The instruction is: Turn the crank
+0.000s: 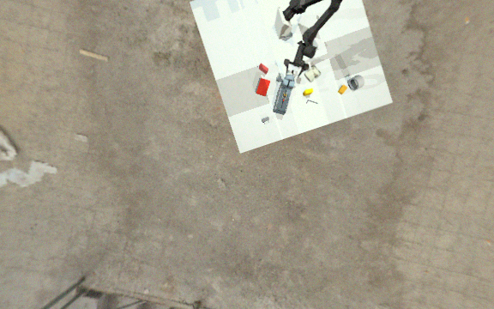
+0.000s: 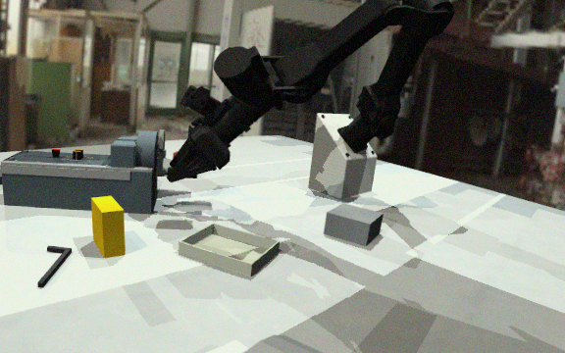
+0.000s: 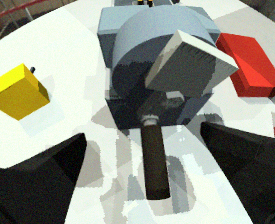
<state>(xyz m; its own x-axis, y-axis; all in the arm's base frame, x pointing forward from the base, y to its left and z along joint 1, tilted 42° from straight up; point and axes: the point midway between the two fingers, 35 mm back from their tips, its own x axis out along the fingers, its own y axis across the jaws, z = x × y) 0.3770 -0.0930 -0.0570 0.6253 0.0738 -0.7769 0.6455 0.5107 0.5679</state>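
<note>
Right now my gripper tip is 20 mm past the dark crank handle and 10 mm to the right of it. Round my gripper tip: red pointer 150 mm to the right, 140 mm ahead, 20 mm above; then shallow grey tray 180 mm to the left, 60 mm below, 40 mm ahead; then yellow block 160 mm ahead, 70 mm to the left, 30 mm below.
</note>
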